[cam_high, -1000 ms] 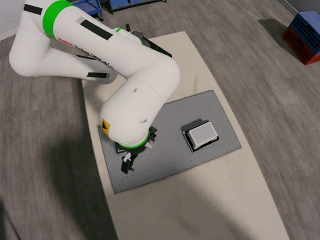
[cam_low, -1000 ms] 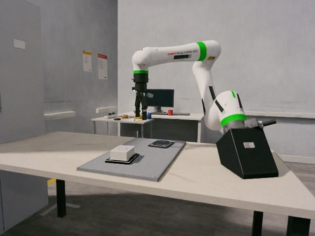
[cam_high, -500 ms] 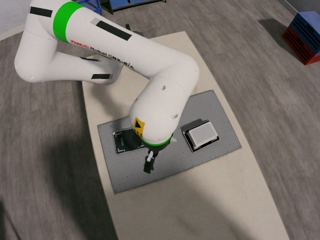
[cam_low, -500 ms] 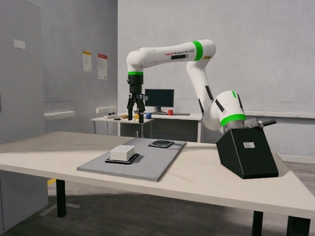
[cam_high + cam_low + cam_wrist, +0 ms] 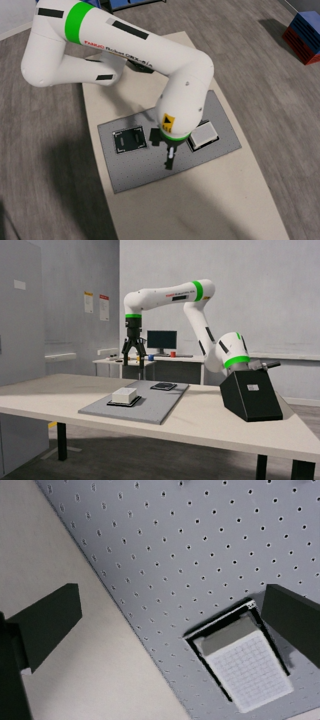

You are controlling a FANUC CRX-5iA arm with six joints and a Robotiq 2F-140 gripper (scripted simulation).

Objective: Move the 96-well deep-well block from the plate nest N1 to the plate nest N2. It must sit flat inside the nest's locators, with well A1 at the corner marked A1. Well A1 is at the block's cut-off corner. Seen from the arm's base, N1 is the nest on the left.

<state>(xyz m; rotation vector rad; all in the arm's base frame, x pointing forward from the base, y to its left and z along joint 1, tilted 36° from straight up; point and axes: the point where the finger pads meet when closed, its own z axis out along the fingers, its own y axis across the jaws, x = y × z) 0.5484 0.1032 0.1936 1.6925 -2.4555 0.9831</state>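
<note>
Now: the white 96-well deep-well block 18 cm to the left of my hand, 12 cm below it and 4 cm behind it. From my hand the other things lie so: black plate nest N2 (17 cm to the right, 15 cm below, 14 cm behind); plate nest N1 (18 cm to the left, 15 cm below, 4 cm behind).
</note>
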